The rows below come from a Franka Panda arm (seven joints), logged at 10 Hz.
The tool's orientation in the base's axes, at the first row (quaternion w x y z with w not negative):
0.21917, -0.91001, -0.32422, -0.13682
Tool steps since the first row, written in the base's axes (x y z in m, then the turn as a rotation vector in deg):
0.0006, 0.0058, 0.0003, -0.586, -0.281, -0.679
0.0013, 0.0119, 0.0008, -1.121, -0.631, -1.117
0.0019, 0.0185, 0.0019, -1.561, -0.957, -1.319
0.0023, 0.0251, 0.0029, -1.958, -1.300, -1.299
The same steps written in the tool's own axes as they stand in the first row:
0.0036, -0.0037, 0.0026, -0.855, 0.025, 0.389
0.0076, -0.0077, 0.0052, -1.615, 0.055, 0.540
0.0120, -0.0122, 0.0076, -2.198, 0.058, 0.509
0.0162, -0.0168, 0.0100, -2.670, 0.032, 0.282

